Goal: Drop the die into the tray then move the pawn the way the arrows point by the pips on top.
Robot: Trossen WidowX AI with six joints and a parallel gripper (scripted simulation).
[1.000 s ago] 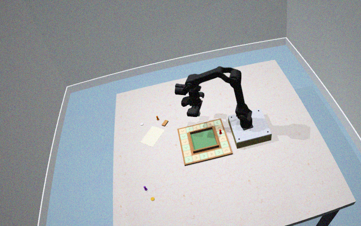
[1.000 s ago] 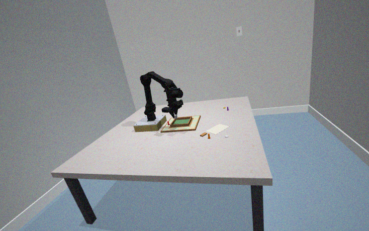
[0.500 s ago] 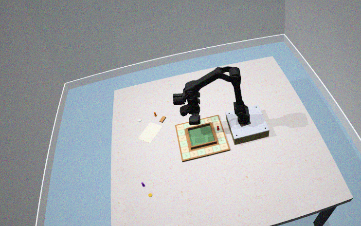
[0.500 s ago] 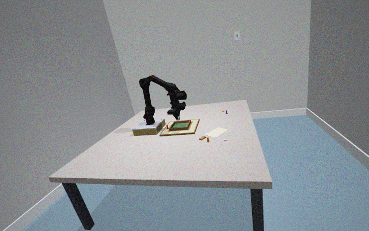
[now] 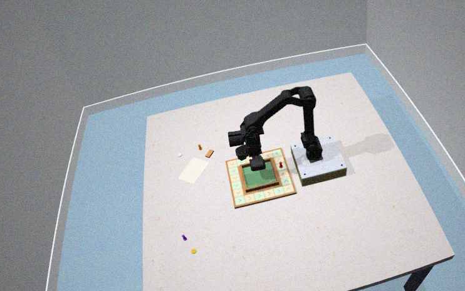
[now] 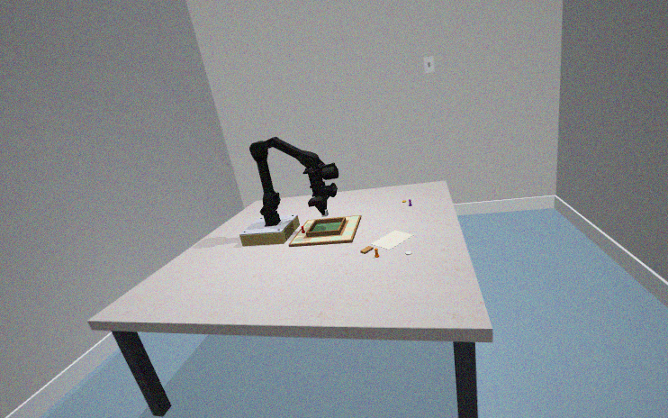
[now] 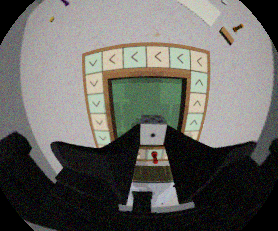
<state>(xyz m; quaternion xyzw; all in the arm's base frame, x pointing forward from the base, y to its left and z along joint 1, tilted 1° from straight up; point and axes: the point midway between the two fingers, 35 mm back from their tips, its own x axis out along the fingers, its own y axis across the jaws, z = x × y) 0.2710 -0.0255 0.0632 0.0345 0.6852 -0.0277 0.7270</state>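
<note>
The red pawn is 120 mm behind my gripper tip, 10 mm to the right of it and 60 mm below it. Round my gripper tip: wooden block 200 mm ahead, 240 mm to the right, 80 mm below; green dice tray 80 mm below; white die right at my gripper tip.
</note>
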